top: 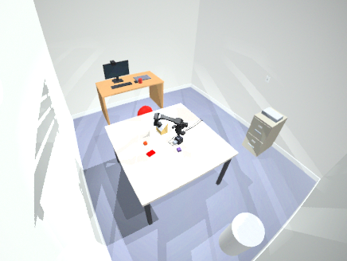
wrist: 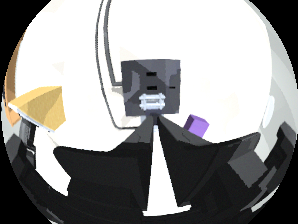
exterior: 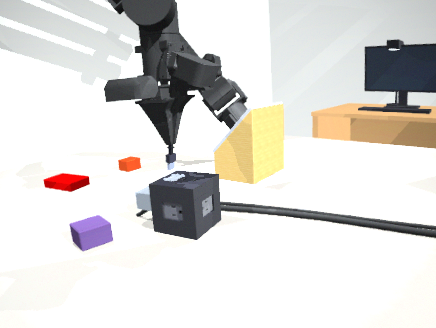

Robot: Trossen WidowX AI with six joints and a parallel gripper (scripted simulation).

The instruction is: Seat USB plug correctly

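The socket lies 60 mm below my gripper tip. From my gripper tip the other things lie so: USB plug 20 mm below; flat red block 20 mm ahead, 370 mm to the right, 120 mm below; purple block 120 mm ahead, 50 mm to the right, 110 mm below.
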